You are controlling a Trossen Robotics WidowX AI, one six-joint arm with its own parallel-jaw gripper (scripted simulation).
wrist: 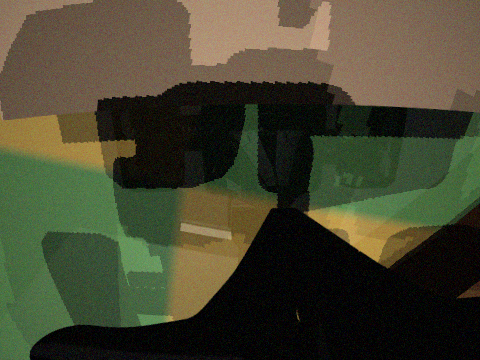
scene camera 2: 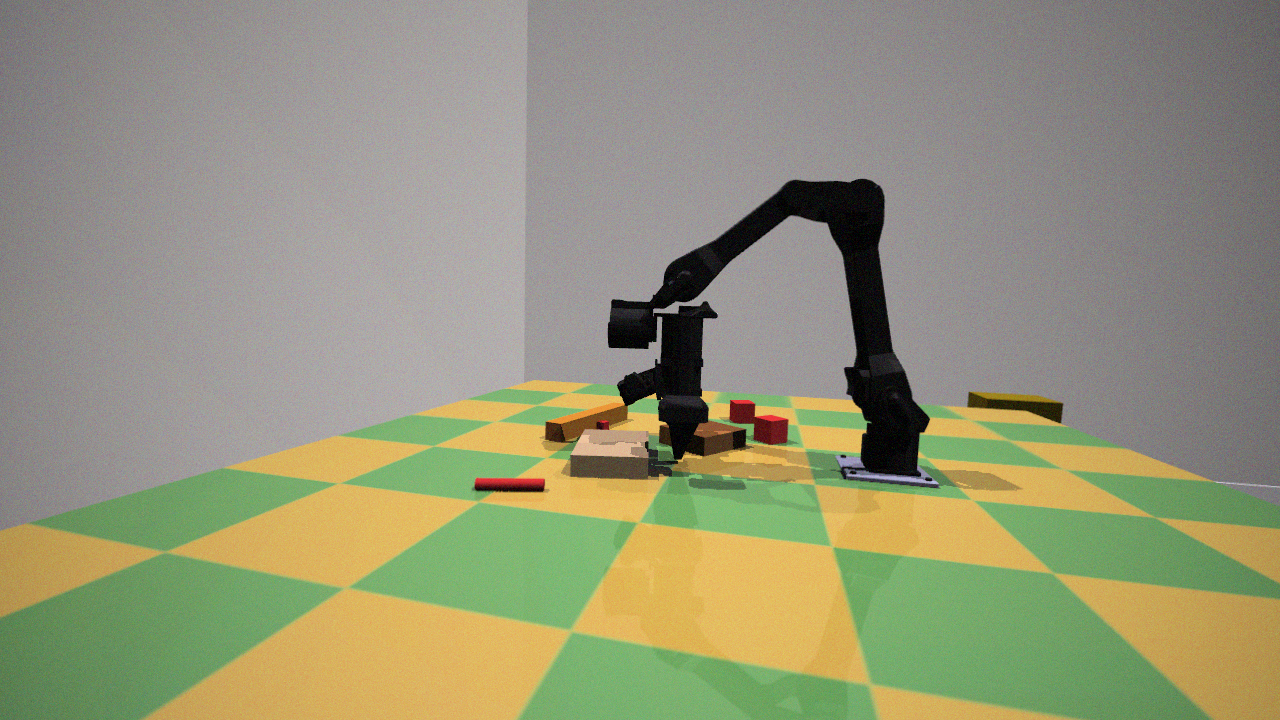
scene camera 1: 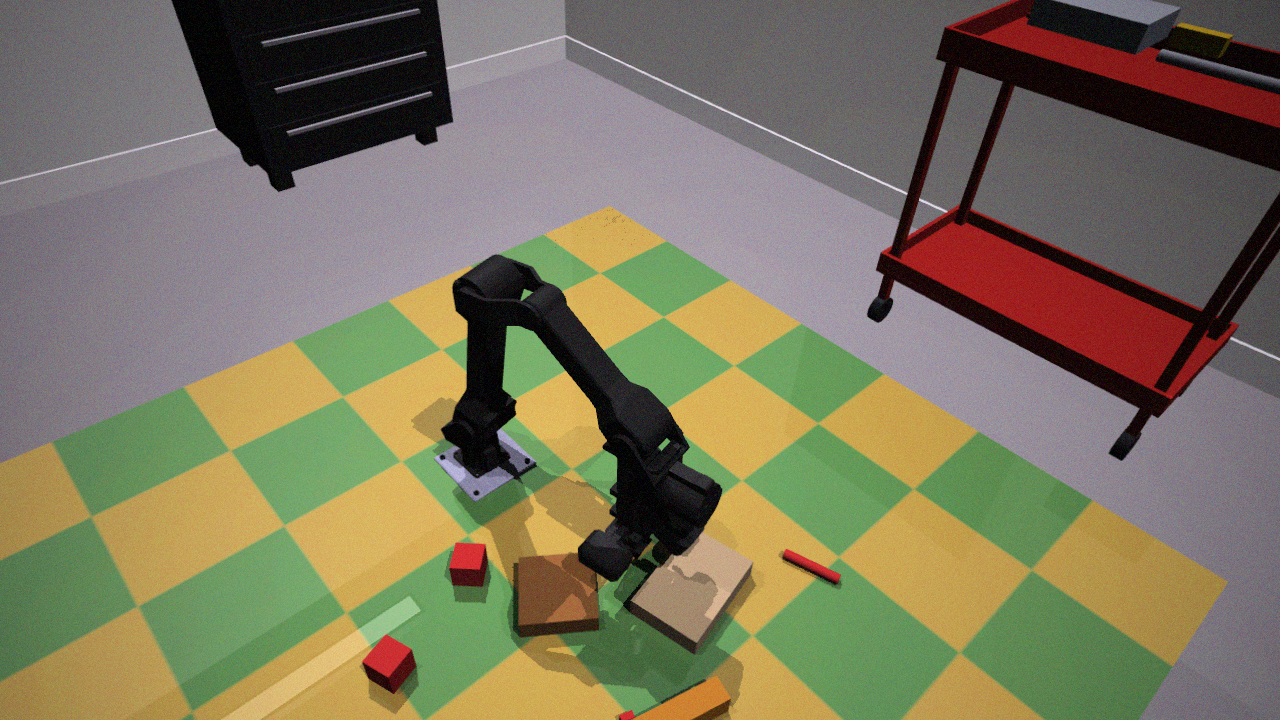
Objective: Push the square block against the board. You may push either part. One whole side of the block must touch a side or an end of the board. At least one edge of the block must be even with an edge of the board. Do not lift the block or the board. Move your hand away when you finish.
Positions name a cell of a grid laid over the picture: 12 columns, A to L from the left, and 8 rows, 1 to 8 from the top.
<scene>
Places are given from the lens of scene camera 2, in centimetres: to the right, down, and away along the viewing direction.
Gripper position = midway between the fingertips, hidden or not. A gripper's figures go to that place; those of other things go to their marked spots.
my gripper (scene camera 2: G6): 5, 14, 74
tan board (scene camera 2: F6): -2, 12, 67
brown square block (scene camera 2: G5): 11, 12, 78
orange bar (scene camera 2: F5): -13, 11, 84
red rod (scene camera 2: E6): -19, 15, 60
The marked spots on the tan board and the brown square block are 17 cm apart.
</scene>
